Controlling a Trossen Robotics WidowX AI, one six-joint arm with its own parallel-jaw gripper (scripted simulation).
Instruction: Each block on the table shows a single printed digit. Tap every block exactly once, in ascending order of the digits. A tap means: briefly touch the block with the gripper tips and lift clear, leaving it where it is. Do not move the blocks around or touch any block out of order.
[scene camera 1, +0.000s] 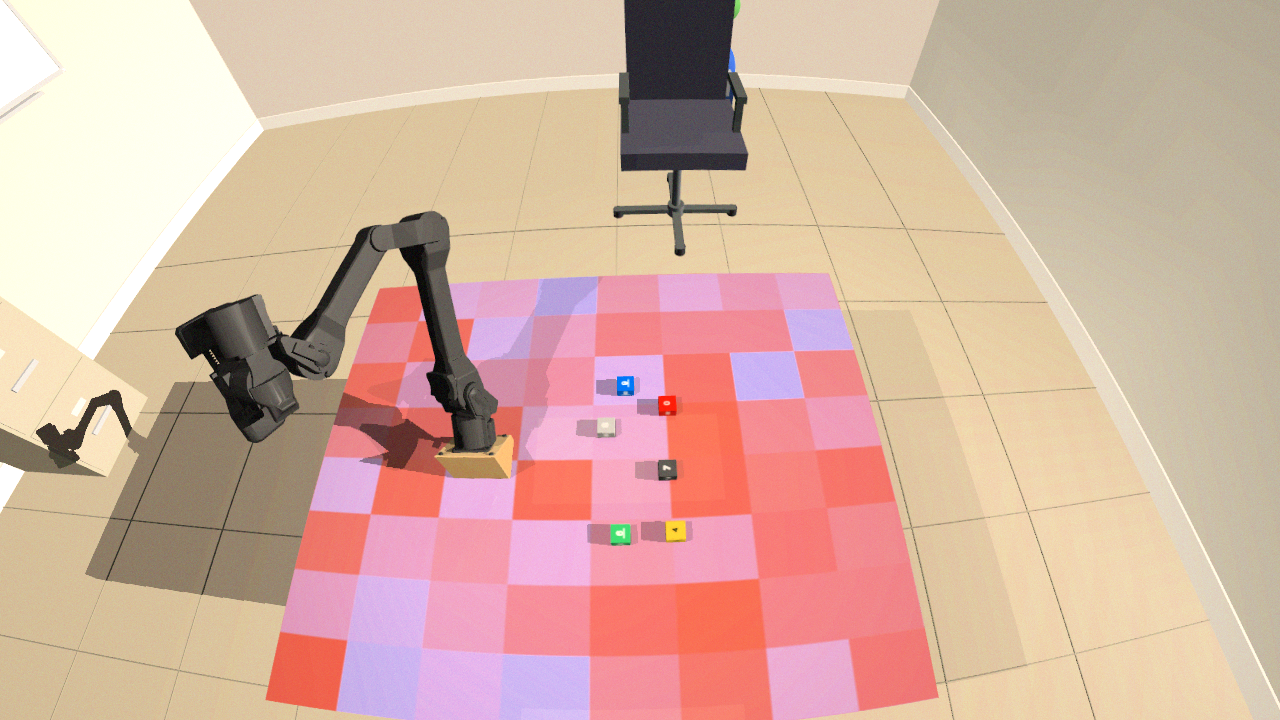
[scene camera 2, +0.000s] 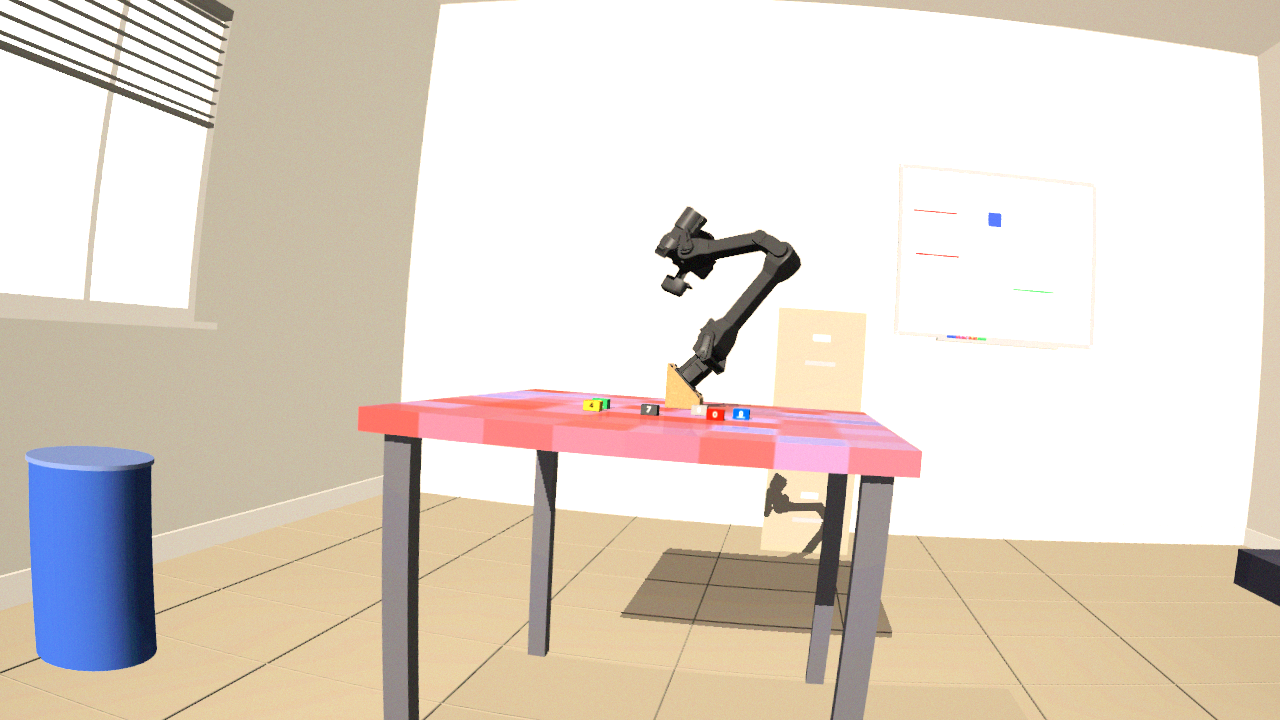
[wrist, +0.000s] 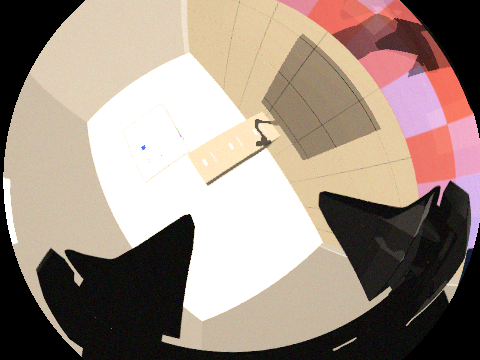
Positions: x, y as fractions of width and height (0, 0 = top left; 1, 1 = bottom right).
Scene:
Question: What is my gripper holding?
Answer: Nothing.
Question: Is my gripper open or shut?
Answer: Open.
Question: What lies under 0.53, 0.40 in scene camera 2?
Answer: My gripper.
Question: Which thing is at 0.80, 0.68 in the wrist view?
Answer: My gripper.

